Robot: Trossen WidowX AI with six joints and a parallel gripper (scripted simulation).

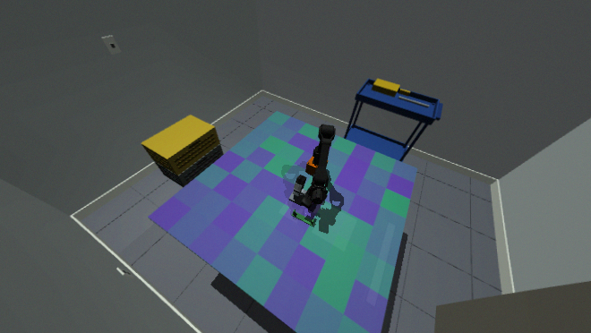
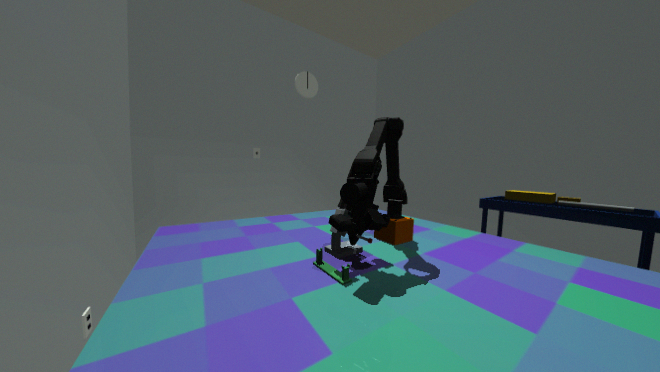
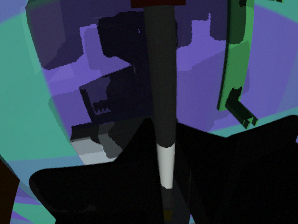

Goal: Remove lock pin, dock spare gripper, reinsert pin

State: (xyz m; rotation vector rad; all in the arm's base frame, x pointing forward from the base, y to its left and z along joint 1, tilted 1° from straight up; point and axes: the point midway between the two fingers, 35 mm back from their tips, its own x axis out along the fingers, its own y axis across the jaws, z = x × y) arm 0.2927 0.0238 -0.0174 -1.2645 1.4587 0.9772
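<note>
The grey mount is 70 mm to the right of my gripper tip and 20 mm behind it. From my gripper tip the other things lie so: green cradle 110 mm ahead, 20 mm below, 10 mm to the left; spare gripper 70 mm to the right, 70 mm above, 30 mm behind.
</note>
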